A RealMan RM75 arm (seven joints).
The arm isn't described. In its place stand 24 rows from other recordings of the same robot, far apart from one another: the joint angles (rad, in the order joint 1, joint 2, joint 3, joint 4, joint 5, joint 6, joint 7), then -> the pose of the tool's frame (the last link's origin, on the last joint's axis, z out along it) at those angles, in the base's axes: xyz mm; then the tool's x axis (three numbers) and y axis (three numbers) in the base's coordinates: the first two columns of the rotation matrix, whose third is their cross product.
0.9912, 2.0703, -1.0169, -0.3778, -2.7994, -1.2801, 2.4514 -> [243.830 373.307 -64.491 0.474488 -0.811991 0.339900 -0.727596 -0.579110 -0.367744]
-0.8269, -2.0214, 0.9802, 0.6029, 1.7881, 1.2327, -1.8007 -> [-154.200 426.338 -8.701 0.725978 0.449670 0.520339 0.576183 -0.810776 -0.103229]
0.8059, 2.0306, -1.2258, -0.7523, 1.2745, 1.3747, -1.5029 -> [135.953 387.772 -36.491 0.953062 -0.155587 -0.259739 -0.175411 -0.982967 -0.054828]
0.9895, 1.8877, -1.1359, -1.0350, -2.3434, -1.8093, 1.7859 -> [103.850 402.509 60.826 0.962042 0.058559 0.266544 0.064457 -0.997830 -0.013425]
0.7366, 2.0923, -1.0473, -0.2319, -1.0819, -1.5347, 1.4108 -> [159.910 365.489 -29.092 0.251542 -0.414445 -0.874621 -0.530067 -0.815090 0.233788]
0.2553, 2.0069, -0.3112, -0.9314, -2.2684, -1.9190, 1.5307 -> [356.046 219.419 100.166 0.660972 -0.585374 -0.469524 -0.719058 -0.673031 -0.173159]
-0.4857, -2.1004, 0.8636, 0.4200, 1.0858, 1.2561, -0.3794 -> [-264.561 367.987 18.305 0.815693 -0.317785 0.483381 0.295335 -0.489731 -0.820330]
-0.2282, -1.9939, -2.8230, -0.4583, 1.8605, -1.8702, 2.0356 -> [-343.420 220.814 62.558 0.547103 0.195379 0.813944 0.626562 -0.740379 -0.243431]
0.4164, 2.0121, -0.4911, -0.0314, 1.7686, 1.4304, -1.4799 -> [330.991 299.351 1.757 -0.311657 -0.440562 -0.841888 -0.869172 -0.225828 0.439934]
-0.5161, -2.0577, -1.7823, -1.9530, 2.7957, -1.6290, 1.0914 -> [-116.682 344.969 99.144 0.880542 0.068790 -0.468950 -0.255629 -0.764246 -0.592099]
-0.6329, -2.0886, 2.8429, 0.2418, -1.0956, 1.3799, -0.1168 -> [-207.183 344.657 -59.797 0.620234 -0.284556 0.730984 0.499533 -0.575210 -0.647766]
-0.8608, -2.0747, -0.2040, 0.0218, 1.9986, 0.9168, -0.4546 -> [-227.062 433.112 -43.911 0.797766 0.043813 0.601373 0.531428 -0.522297 -0.666926]
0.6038, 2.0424, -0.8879, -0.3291, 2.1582, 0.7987, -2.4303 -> [302.372 419.932 26.590 0.751416 -0.122090 -0.648435 -0.648905 -0.314816 -0.692685]
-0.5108, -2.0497, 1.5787, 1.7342, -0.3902, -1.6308, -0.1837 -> [-144.221 332.864 27.118 0.456928 0.878373 0.140277 0.723954 -0.275604 -0.632403]
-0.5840, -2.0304, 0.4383, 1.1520, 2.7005, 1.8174, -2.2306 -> [-302.659 319.871 109.504 0.404899 0.895257 0.185934 0.893442 -0.344120 -0.288691]
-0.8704, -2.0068, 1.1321, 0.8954, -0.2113, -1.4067, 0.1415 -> [-226.165 421.949 37.228 0.295394 0.953653 0.057341 0.695001 -0.173319 -0.697807]
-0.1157, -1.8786, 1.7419, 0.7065, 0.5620, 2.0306, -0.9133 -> [-232.036 191.663 57.306 0.252514 -0.097357 0.962683 0.065164 -0.990955 -0.117309]
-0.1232, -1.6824, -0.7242, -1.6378, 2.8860, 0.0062, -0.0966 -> [-170.261 257.012 -47.998 0.918367 0.100570 0.382736 0.317854 -0.763599 -0.562037]
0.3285, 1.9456, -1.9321, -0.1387, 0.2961, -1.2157, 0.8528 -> [375.390 304.601 39.418 0.336022 -0.094178 -0.937134 -0.930521 -0.187086 -0.314849]
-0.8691, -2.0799, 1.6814, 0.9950, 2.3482, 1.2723, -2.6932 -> [-118.689 368.609 -91.175 0.783292 0.580722 -0.221843 0.516742 -0.806617 -0.286961]
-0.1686, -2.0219, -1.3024, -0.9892, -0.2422, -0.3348, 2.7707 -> [-279.223 358.037 -2.415 0.555817 0.219016 0.801935 0.831204 -0.161450 -0.532009]
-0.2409, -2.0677, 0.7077, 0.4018, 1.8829, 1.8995, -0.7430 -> [-303.437 193.058 -18.216 0.701876 0.072237 0.708627 0.246162 -0.958147 -0.146143]
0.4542, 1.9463, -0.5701, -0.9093, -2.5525, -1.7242, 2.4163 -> [348.422 289.630 89.574 0.106672 -0.975520 -0.192305 -0.984716 -0.076868 -0.156287]
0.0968, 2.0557, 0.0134, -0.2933, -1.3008, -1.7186, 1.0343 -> [404.801 175.986 124.135 0.312699 0.342004 -0.886145 -0.932675 -0.066066 -0.354616]
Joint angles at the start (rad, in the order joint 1, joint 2, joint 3, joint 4, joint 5, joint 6, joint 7):
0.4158 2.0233 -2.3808 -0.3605 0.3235 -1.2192 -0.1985
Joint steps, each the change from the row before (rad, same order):
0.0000 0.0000 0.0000 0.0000 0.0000 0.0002 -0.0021
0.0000 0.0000 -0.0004 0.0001 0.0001 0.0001 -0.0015
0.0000 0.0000 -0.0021 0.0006 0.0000 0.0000 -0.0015
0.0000 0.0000 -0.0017 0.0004 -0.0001 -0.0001 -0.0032
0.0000 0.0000 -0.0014 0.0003 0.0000 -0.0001 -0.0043
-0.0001 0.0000 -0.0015 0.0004 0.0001 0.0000 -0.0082
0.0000 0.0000 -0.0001 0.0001 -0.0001 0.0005 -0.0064
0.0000 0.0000 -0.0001 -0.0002 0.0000 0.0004 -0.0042
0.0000 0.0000 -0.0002 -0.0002 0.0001 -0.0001 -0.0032
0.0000 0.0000 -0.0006 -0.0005 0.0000 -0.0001 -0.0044
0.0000 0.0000 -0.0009 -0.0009 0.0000 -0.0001 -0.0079
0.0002 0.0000 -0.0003 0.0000 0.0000 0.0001 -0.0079
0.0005 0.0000 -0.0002 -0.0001 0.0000 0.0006 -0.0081
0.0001 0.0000 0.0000 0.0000 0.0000 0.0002 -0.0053
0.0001 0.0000 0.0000 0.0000 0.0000 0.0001 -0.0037
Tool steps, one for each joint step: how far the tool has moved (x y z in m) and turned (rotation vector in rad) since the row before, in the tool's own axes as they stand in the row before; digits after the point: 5 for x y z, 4 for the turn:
0.00003 0.00001 0.00000 0.0000 0.0002 -0.0021
0.00003 0.00007 -0.00003 -0.0003 0.0002 -0.0015
0.00009 0.00042 -0.00016 -0.0021 0.0004 -0.0017
0.00004 0.00036 -0.00011 -0.0018 0.0001 -0.0034
0.00002 0.00028 -0.00009 -0.0014 0.0001 -0.0044
0.00007 0.00030 -0.00014 -0.0014 0.0003 -0.0083
0.00009 0.00005 -0.00002 -0.0003 0.0006 -0.0065
0.00001 0.00004 0.00004 -0.0002 0.0002 -0.0041
-0.00006 0.00003 0.00003 -0.0001 -0.0003 -0.0031
-0.00014 0.00014 0.00008 -0.0005 -0.0006 -0.0043
-0.00024 0.00022 0.00015 -0.0008 -0.0011 -0.0076
-0.00002 0.00004 0.00006 -0.0004 -0.0001 -0.0080
-0.00002 0.00000 0.00019 -0.0005 0.0000 -0.0083
0.00001 -0.00001 0.00003 -0.0001 0.0001 -0.0053
0.00000 -0.00001 0.00003 -0.0001 0.0000 -0.0037

